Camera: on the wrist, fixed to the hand. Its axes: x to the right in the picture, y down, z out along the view.
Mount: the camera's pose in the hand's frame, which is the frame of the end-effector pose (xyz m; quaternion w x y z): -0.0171 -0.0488 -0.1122 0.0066 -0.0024 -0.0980 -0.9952
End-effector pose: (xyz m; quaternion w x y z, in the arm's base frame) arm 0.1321 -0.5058 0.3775 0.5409 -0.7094 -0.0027 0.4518
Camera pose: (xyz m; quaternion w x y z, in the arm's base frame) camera 0.2179 -0.5798 0.4267 0.4512 0.0410 -0.7601 -0.4658
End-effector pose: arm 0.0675 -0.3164 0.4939 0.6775 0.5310 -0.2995 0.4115
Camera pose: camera 0.0985 -0.2169 0.4276 0.3859 0.3403 0.4591 -0.7243
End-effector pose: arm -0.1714 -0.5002 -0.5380 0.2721 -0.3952 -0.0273 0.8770
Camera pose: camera -0.0605 -0.4860 -0.5906 0.8709 0.1098 -0.4222 -0.2263
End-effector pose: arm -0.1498 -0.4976 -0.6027 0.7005 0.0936 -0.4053 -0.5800
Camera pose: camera -0.1098 -0.5356 -0.7133 0.6120 -0.3454 -0.0232 0.7110
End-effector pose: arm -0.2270 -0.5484 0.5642 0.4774 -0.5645 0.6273 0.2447
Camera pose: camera -0.2188 -0.6471 0.6381 0.3068 -0.6052 -0.6050 -0.4167
